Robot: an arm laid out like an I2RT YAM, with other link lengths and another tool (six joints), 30 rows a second.
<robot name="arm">
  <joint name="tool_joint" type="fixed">
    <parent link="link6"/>
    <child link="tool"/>
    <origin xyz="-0.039 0.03 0.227" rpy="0 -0.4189 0.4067"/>
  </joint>
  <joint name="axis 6" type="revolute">
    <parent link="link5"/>
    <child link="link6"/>
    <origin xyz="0.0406 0 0.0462" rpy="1.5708 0 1.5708"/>
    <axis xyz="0 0 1"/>
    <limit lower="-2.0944" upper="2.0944"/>
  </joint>
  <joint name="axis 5" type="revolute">
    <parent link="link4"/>
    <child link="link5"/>
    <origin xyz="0.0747 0.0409 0.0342" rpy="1.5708 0 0"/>
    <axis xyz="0 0 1"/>
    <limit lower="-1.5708" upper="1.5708"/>
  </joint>
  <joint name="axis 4" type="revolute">
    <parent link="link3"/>
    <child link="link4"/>
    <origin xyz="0.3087 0.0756 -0.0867" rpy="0 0 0"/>
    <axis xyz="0 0 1"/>
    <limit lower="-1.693" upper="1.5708"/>
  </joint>
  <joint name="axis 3" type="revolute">
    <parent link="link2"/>
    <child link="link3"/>
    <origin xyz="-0.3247 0 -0.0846" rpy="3.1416 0 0"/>
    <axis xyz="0 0 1"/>
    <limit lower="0" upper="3.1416"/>
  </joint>
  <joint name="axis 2" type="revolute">
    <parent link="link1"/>
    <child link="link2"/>
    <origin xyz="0.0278 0.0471 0.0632" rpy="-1.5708 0 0"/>
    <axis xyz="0 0 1"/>
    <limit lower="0" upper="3.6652"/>
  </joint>
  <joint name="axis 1" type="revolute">
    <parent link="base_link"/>
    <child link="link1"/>
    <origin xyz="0 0 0.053" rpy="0 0 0"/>
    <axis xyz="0 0 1"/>
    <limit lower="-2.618" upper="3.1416"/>
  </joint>
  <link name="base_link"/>
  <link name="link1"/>
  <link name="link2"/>
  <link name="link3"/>
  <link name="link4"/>
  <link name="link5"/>
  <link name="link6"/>
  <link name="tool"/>
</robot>
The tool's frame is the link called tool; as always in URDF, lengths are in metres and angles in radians.
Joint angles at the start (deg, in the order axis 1, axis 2, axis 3, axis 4, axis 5, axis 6):
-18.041, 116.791, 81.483, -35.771, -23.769, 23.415
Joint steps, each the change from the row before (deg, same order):
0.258, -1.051, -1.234, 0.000, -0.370, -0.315
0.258, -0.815, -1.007, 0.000, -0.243, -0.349
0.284, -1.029, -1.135, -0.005, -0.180, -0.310
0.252, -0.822, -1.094, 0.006, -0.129, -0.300
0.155, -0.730, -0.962, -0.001, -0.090, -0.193
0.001, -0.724, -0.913, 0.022, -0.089, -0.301
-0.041, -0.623, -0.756, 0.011, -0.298, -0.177
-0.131, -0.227, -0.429, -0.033, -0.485, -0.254
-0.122, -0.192, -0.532, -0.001, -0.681, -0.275
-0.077, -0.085, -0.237, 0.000, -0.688, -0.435
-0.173, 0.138, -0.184, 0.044, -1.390, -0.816
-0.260, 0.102, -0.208, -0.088, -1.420, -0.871
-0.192, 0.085, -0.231, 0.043, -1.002, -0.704
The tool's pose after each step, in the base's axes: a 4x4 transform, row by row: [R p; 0 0 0 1], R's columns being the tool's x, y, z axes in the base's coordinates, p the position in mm. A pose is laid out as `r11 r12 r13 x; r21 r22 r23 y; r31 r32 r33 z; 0 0 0 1`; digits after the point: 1 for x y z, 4 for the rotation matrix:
-0.5290 -0.5106 0.6778 568.9; -0.2594 0.8578 0.4437 -6.1; -0.8080 0.0589 -0.5862 1.8; 0 0 0 1
-0.5262 -0.5201 0.6728 563.4; -0.2633 0.8519 0.4526 -0.9; -0.8086 0.0610 -0.5852 3.0; 0 0 0 1
-0.5228 -0.5291 0.6683 557.4; -0.2678 0.8463 0.4605 4.4; -0.8093 0.0617 -0.5842 5.1; 0 0 0 1
-0.5220 -0.5371 0.6626 551.3; -0.2718 0.8411 0.4677 9.2; -0.8085 0.0640 -0.5850 5.4; 0 0 0 1
-0.5222 -0.5421 0.6583 545.9; -0.2739 0.8377 0.4725 12.6; -0.8076 0.0664 -0.5860 5.7; 0 0 0 1
-0.5214 -0.5463 0.6556 540.9; -0.2764 0.8349 0.4759 14.5; -0.8073 0.0669 -0.5863 6.2; 0 0 0 1
-0.5201 -0.5492 0.6541 536.8; -0.2749 0.8327 0.4807 16.5; -0.8087 0.0702 -0.5840 7.3; 0 0 0 1
-0.5191 -0.5526 0.6521 534.1; -0.2711 0.8299 0.4875 18.0; -0.8106 0.0763 -0.5806 7.7; 0 0 0 1
-0.5182 -0.5571 0.6489 530.9; -0.2653 0.8260 0.4973 20.5; -0.8131 0.0856 -0.5758 7.6; 0 0 0 1
-0.5130 -0.5646 0.6466 529.3; -0.2625 0.8204 0.5080 22.9; -0.8173 0.0909 -0.5691 8.5; 0 0 0 1
-0.5027 -0.5784 0.6425 527.9; -0.2557 0.8095 0.5286 27.1; -0.8258 0.1014 -0.5548 9.9; 0 0 0 1
-0.4935 -0.5913 0.6378 525.8; -0.2476 0.7985 0.5487 30.7; -0.8338 0.1129 -0.5405 11.4; 0 0 0 1
-0.4859 -0.6012 0.6343 524.1; -0.2426 0.7901 0.5630 33.1; -0.8396 0.1197 -0.5298 12.1; 0 0 0 1

